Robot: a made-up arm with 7 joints.
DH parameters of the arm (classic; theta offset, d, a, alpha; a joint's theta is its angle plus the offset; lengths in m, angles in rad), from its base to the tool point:
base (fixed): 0 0.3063 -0.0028 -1.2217
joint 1: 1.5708 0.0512 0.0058 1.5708
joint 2: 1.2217 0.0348 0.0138 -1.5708
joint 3: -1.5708 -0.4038 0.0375 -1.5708
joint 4: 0 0.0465 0.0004 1.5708
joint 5: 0 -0.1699 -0.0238 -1.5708
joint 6: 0 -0.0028 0.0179 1.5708
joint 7: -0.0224 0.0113 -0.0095 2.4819
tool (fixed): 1.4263 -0.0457 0 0
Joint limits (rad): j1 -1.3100..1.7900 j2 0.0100..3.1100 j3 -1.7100..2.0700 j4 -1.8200..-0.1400 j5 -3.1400..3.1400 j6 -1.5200..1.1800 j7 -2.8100..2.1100
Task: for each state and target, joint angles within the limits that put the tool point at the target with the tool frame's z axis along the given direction. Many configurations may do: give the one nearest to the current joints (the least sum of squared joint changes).
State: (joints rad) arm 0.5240 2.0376 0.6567 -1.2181 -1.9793 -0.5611 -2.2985
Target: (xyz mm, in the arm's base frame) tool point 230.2 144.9 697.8 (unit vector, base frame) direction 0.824 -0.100 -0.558
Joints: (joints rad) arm 0.3676 2.5934 0.6306 -1.5570 -1.9711 -0.8202 -2.5272
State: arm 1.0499 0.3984 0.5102 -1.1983 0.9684 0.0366 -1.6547
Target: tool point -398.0 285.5 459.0 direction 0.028 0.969 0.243
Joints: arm 1.7690 0.6327 1.3507 -1.2903 0.8603 -0.7770 -1.6196
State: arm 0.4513 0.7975 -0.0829 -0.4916 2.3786 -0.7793 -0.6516
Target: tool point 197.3 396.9 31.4 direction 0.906 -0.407 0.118
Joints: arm -0.0313 0.8348 -0.2031 -1.3095 2.2608 -0.0518 -0.7373
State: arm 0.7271 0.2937 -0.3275 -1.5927 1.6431 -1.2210 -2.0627
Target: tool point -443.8 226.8 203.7 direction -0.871 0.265 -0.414
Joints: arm 1.5514 0.6438 -0.3864 -0.8917 1.8340 -0.7035 -2.1618
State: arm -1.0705 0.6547 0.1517 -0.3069 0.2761 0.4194 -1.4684
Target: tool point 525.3 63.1 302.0 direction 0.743 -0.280 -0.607
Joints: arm -1.1532 0.1882 0.0294 -0.7983 0.3139 0.3282 -1.4376
